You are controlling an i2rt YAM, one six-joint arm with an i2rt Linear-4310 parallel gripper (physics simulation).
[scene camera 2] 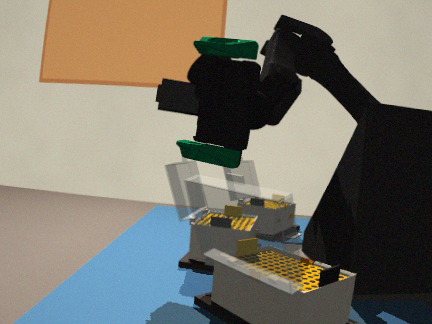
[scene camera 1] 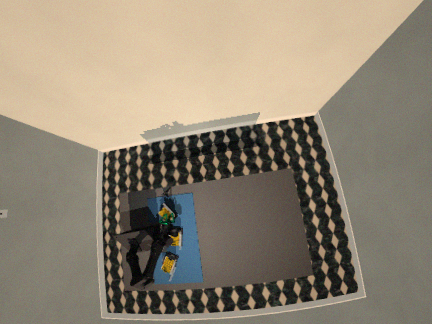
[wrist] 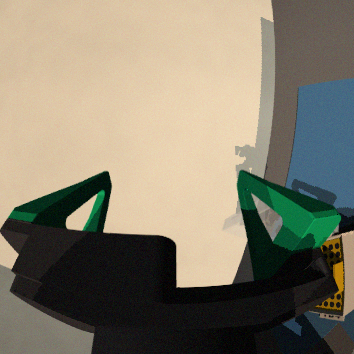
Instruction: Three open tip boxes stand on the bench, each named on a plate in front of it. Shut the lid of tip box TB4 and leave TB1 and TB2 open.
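Places are measured from the arm's base along level axes (x down, y right, z back), in metres.
Where they show: gripper, fingertip midpoint: [scene camera 2: 191, 93] [scene camera 1: 169, 213] [wrist: 173, 177]; arm's base, link origin: [scene camera 2: 426, 194] [scene camera 1: 135, 245].
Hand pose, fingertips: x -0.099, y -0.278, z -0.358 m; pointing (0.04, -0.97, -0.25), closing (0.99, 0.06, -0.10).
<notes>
Each offset is from my fingertips to the centre of the thing. "spot": to the spot under its first point. Level surfaces: height alone.
Three grey tip boxes with yellow perforated racks stand in a row: a near box @[spot: dx +0.162, dy -0.050, dz +0.098 m] [scene camera 2: 280, 295] [scene camera 1: 169, 262], a middle box [scene camera 2: 215, 245] [scene camera 1: 176, 239] and a far box @[spot: dx +0.097, dy -0.070, dz +0.086 m] [scene camera 2: 276, 220] [scene camera 1: 165, 213]. Clear raised lid panels @[spot: dx +0.119, dy +0.177, dz -0.040 m] [scene camera 2: 181, 192] show above the middle and far boxes; they overlap, so which belongs to which is unclear. No name plate is legible, so I cannot tell which box is TB4. My gripper [scene camera 2: 218, 100] [wrist: 173, 177] is open and empty, above the boxes, its green fingers one above the other. In the wrist view, part of a yellow rack @[spot: dx +0.166, dy +0.075, dz +0.090 m] [wrist: 332, 297] shows beside the right finger.
The boxes stand on a blue mat @[dx +0.223 m] [scene camera 1: 190, 260] [scene camera 2: 90, 285] [wrist: 325, 130] on a grey-brown bench @[dx +0.226 m] [scene camera 1: 250, 230]. The black arm [scene camera 2: 345, 85] reaches in from the right in scene camera 2, beside a large dark block [scene camera 2: 395, 200]. An orange panel [scene camera 2: 135, 40] is on the wall behind.
</notes>
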